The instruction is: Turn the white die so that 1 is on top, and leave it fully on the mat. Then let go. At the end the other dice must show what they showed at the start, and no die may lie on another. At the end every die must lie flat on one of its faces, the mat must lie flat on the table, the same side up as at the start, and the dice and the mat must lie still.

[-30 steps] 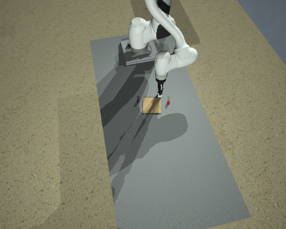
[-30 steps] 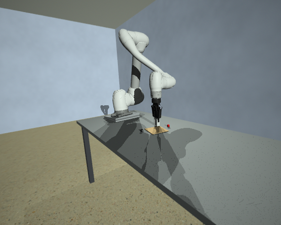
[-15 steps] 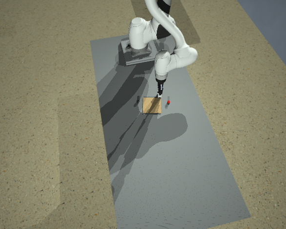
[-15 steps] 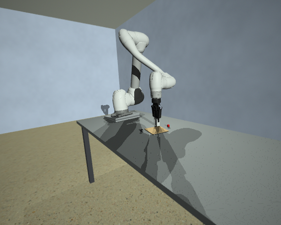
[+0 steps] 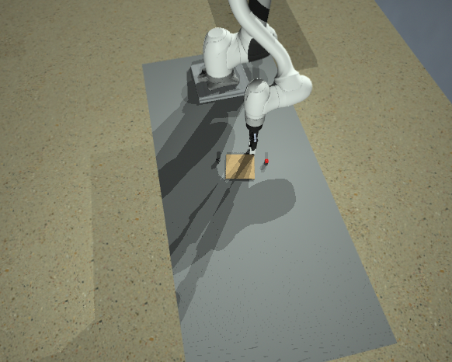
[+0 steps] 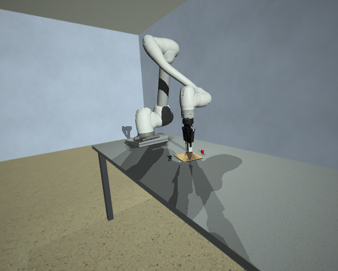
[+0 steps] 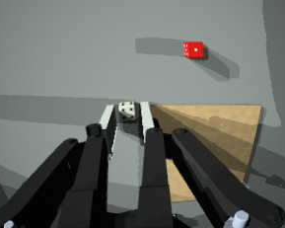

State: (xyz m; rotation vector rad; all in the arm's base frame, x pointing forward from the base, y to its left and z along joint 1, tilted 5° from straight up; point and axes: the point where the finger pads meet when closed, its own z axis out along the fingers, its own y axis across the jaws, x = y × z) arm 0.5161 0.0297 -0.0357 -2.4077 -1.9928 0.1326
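My gripper is now 1 cm to the right of the white die and 3 cm above it. From my hand the other things lie so: black die (1 cm ahead, 18 cm to the right, 3 cm below); then tan mat (7 cm ahead, 8 cm to the right, 3 cm below); then red die (8 cm ahead, 5 cm to the left, 3 cm below).
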